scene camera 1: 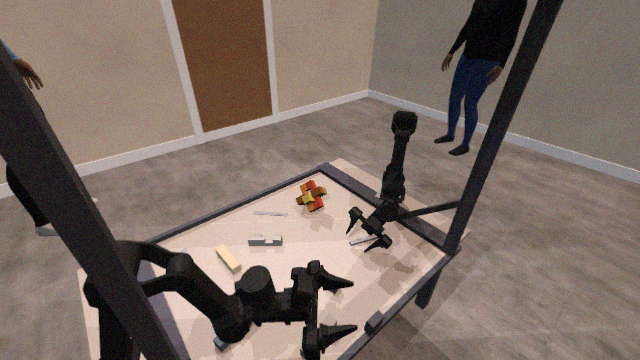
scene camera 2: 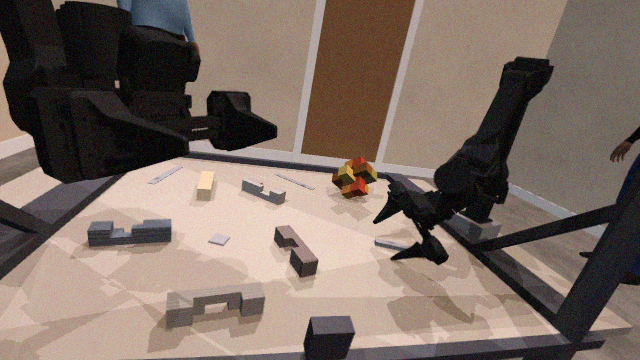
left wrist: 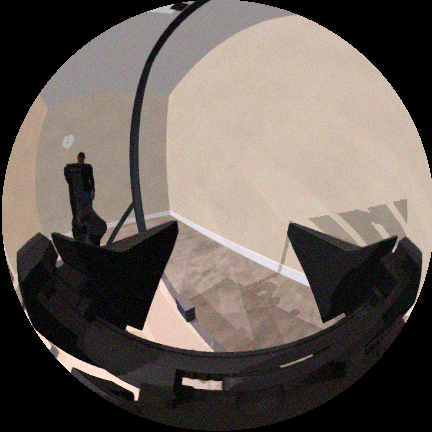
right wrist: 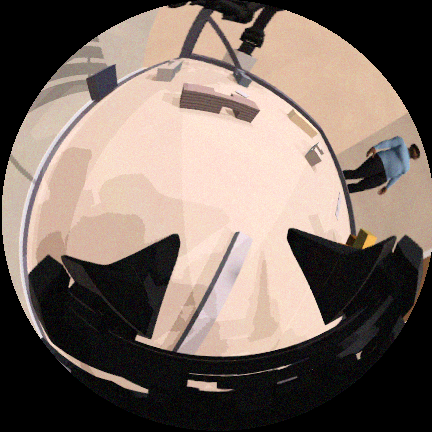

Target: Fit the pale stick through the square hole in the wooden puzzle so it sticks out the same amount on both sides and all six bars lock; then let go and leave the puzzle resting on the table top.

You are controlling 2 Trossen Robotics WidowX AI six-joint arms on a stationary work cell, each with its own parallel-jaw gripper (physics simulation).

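Seen in the pictures: left gripper, fingertip midpoint: (scene camera 1: 355, 304) (scene camera 2: 239, 138) (left wrist: 234, 227); right gripper, fingertip midpoint: (scene camera 1: 355, 242) (scene camera 2: 381, 240) (right wrist: 234, 236); left arm's base, link origin: (right wrist: 243, 52); right arm's base, link origin: (scene camera 2: 475, 217).
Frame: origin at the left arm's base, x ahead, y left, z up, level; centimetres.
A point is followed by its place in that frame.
Observation:
The pale stick (scene camera 1: 228, 258) @[x 41.5, y 4.6, z -6.8 cm] (scene camera 2: 205, 185) @[x 40.6, y 2.0, z -6.8 cm] (right wrist: 302, 123) @[x 43.0, y 3.6, z -8.1 cm] lies flat on the table top, apart from the puzzle and both grippers. The wooden puzzle (scene camera 1: 312, 196) (scene camera 2: 355, 177) @[x 78.1, y -13.7, z -2.8 cm] (right wrist: 366, 239) @[x 75.0, y -13.3, z -1.6 cm], a cross of red, orange and yellow bars, rests near the far edge; its square hole cannot be made out. My left gripper (scene camera 1: 355, 306) @[x 23.9, y -41.4, z 16.9 cm] (scene camera 2: 232, 139) @[x 23.9, y -41.4, z 16.9 cm] (left wrist: 234, 227) @[x 23.9, y -41.4, z 16.9 cm] is open and empty, raised above the table, well away from both. My right gripper (scene camera 1: 356, 242) @[x 63.7, y -34.8, z -7.8 cm] (scene camera 2: 383, 241) @[x 63.7, y -34.8, z -7.8 cm] (right wrist: 234, 236) @[x 63.7, y -34.8, z -7.8 cm] is open and empty, low over a thin grey bar (scene camera 2: 390, 244) @[x 65.8, y -36.0, z -8.8 cm] (right wrist: 215, 295) @[x 67.7, y -37.8, z -8.8 cm], right of the puzzle in scene camera 2.
Notched bars lie about the table: dark grey (scene camera 2: 152, 232) @[x 25.1, y -12.7, z -7.7 cm], grey (scene camera 2: 252, 300) @[x 31.2, y -35.8, z -7.1 cm], brown (scene camera 2: 303, 260) @[x 42.8, y -32.8, z -6.8 cm] (right wrist: 205, 100) @[x 46.0, y -30.7, z -8.0 cm] and a smaller grey one (scene camera 1: 265, 241) @[x 53.8, y -2.9, z -8.3 cm] (scene camera 2: 250, 189) @[x 52.0, y 0.0, z -8.6 cm]. Thin strips (scene camera 2: 166, 175) @[x 36.6, y 17.9, z -9.7 cm] (scene camera 2: 295, 181) @[x 70.2, y 3.0, z -9.7 cm] lie farther back. A dark block (scene camera 1: 374, 322) @[x 34.0, y -46.3, z -4.2 cm] (scene camera 2: 329, 335) @[x 34.1, y -47.1, z -4.6 cm] stands at the table's edge.

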